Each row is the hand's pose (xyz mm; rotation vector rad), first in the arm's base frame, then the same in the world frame.
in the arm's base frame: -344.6 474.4 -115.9 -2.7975 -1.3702 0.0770
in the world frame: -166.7 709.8 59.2 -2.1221 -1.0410 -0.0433
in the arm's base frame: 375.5 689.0 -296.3 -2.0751 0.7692 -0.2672
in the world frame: 511.8 1040.2 -106.8 -1.4357 0.8784 0.2458
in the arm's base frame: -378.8 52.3 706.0 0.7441 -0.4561 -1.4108
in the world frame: -56.9 -145.1 393.8 1.0998 0.2652 -1.6717
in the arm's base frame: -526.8 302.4 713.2 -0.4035 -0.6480 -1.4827
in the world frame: -172.6 29.6 595.3 -0.0410 0.1046 -1.5387
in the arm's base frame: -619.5 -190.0 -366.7 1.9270 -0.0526 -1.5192
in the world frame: -559.1 348.7 -484.5 2.2196 0.6662 -1.9585
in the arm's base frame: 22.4 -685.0 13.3 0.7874 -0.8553 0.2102
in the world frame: 97.3 -227.7 -680.4 1.4334 -0.6877 -0.2278
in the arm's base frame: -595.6 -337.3 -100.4 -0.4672 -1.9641 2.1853
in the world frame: -490.7 66.2 -391.2 -0.0843 -2.3598 1.3013
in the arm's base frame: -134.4 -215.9 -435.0 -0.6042 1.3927 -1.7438
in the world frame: -107.6 407.5 -667.2 -0.4187 2.0531 -1.0808
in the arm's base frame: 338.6 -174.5 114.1 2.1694 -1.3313 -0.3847
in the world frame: 479.5 116.7 -354.7 2.5319 -1.1754 -1.2558
